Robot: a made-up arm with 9 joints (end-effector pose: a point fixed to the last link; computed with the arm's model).
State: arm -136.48 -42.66 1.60 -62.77 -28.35 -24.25 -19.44 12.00 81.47
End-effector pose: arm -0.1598 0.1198 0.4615 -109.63 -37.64 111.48
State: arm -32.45 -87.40 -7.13 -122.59 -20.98 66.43 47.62 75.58 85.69
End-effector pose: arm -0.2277 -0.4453 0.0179 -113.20 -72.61 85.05
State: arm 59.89 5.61 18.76 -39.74 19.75 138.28 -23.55 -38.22 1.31
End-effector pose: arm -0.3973 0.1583 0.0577 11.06 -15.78 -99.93
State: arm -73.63 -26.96 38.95 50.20 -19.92 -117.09 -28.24 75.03 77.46
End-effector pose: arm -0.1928 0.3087 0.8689 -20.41 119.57 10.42
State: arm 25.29 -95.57 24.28 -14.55 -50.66 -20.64 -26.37 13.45 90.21
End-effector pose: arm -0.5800 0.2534 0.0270 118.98 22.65 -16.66
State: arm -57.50 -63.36 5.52 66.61 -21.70 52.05 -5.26 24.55 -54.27
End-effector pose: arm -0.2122 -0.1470 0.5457 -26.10 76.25 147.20
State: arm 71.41 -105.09 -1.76 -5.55 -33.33 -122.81 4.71 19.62 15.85
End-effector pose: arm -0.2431 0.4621 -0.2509 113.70 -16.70 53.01
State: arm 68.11 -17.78 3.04 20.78 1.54 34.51 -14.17 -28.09 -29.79
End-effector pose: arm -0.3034 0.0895 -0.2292 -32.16 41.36 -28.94
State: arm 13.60 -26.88 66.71 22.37 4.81 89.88 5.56 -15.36 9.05
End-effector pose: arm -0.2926 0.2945 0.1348 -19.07 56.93 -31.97
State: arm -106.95 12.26 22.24 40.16 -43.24 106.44 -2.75 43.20 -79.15
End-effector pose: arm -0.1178 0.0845 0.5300 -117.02 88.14 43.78
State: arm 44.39 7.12 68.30 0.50 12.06 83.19 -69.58 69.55 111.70
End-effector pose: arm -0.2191 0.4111 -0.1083 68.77 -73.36 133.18
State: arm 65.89 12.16 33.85 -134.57 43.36 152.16 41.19 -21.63 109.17
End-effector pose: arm -0.6664 -0.0149 -0.2385 38.43 -60.89 17.26
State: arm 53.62 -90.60 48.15 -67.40 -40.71 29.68 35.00 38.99 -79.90
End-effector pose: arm -0.4528 -0.2253 0.0573 -33.11 128.13 -112.92
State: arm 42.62 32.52 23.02 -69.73 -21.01 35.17 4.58 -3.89 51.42
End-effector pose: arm -0.0403 -0.0381 0.1562 38.08 -45.22 35.59
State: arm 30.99 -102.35 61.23 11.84 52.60 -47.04 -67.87 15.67 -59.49
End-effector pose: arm -0.1622 0.4494 0.4805 105.60 88.99 75.61
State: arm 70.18 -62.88 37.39 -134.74 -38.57 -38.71 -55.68 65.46 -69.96
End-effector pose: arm -0.2362 -0.3811 0.2202 56.16 -36.54 -20.45
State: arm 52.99 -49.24 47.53 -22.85 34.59 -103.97 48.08 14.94 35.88
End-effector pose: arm -0.0590 0.3287 0.4169 1.82 -120.99 107.57
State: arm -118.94 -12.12 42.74 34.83 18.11 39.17 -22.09 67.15 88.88
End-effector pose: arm 0.0286 -0.0125 0.4782 -92.15 47.10 8.17
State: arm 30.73 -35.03 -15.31 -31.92 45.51 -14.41 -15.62 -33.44 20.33
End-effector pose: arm -0.1925 0.2555 0.3140 116.28 33.53 33.26
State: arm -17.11 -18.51 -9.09 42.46 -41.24 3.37 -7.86 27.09 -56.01
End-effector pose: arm -0.7105 0.1083 0.0901 -55.21 102.61 86.25
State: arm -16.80 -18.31 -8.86 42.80 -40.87 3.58 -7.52 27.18 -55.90
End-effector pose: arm -0.7093 0.1097 0.0865 -55.41 101.95 86.23
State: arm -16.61 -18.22 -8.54 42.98 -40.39 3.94 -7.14 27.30 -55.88
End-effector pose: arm -0.7074 0.1124 0.0851 -55.46 101.39 86.18
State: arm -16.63 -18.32 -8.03 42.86 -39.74 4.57 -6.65 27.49 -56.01
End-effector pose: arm -0.7039 0.1176 0.0871 -55.27 101.01 86.01
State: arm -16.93 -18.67 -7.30 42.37 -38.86 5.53 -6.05 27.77 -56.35
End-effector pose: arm -0.6985 0.1257 0.0936 -54.77 100.85 85.74
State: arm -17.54 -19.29 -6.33 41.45 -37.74 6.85 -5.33 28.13 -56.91
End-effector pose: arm -0.6906 0.1366 0.1048 -53.93 101.00 85.30
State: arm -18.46 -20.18 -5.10 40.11 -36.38 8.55 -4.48 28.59 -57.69
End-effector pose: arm -0.6794 0.1501 0.1203 -52.81 101.44 84.67
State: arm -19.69 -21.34 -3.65 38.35 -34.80 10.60 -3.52 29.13 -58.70
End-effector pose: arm -0.6644 0.1650 0.1395 -51.48 102.23 83.86
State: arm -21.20 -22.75 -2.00 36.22 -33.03 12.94 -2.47 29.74 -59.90
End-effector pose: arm -0.6453 0.1804 0.1612 -50.00 103.40 82.88
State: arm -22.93 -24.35 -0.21 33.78 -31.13 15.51 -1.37 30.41 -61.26
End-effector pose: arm -0.6223 0.1948 0.1836 -48.53 104.93 81.76
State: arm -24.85 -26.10 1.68 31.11 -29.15 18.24 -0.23 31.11 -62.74
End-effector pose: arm -0.5959 0.2072 0.2054 -47.17 106.80 80.53
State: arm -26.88 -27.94 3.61 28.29 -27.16 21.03 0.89 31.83 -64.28
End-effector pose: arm -0.5672 0.2168 0.2252 -46.02 108.98 79.26
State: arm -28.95 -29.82 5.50 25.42 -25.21 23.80 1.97 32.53 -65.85
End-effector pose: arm -0.5376 0.2231 0.2420 -45.15 111.36 78.02
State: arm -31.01 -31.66 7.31 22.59 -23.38 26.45 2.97 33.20 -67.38
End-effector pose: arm -0.5087 0.2261 0.2554 -44.58 113.88 76.86
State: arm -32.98 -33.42 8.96 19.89 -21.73 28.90 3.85 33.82 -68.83
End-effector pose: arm -0.4818 0.2261 0.2655 -44.33 116.41 75.88
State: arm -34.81 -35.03 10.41 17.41 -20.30 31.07 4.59 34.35 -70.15
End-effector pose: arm -0.4581 0.2240 0.2728 -44.33 118.86 75.07
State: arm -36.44 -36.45 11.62 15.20 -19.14 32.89 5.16 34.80 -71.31
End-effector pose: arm -0.4383 0.2206 0.2778 -44.49 121.14 74.47
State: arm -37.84 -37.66 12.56 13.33 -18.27 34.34 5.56 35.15 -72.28
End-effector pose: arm -0.4227 0.2166 0.2814 -44.78 123.16 74.10
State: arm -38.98 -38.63 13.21 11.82 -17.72 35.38 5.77 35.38 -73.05
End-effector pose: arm -0.4116 0.2128 0.2841 -45.11 124.90 73.89
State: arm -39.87 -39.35 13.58 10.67 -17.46 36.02 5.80 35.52 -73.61
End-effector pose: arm -0.4044 0.2095 0.2865 -45.37 126.33 73.87
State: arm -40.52 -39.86 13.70 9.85 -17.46 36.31 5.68 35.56 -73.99
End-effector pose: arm -0.4008 0.2071 0.2889 -45.57 127.46 73.98
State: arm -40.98 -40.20 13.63 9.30 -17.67 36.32 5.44 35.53 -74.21
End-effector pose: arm -0.3999 0.2054 0.2914 -45.69 128.37 74.19
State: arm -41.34 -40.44 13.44 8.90 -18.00 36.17 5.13 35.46 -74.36
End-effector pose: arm -0.4004 0.2040 0.2940 -45.78 129.14 74.46
